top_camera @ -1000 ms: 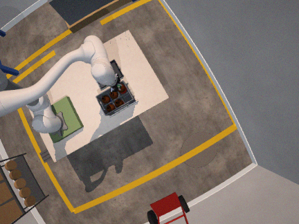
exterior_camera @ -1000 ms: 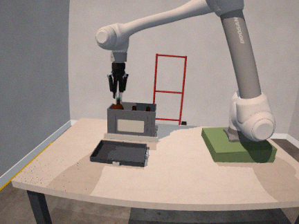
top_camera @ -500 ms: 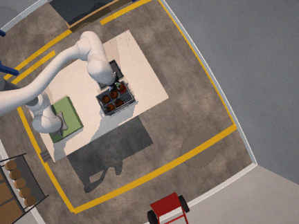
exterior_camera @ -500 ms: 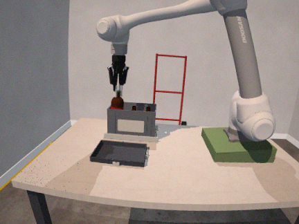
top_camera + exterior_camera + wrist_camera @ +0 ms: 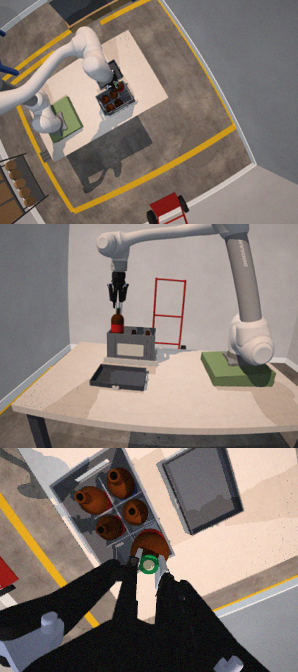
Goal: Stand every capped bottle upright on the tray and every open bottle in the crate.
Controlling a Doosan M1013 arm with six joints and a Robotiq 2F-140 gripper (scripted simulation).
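Now: the bottle 80 mm below my hand. The rest, counted from my hand: dark tray: 80 mm behind, 230 mm to the left, 300 mm below; crate: 80 mm behind, 50 mm to the right, 230 mm below.
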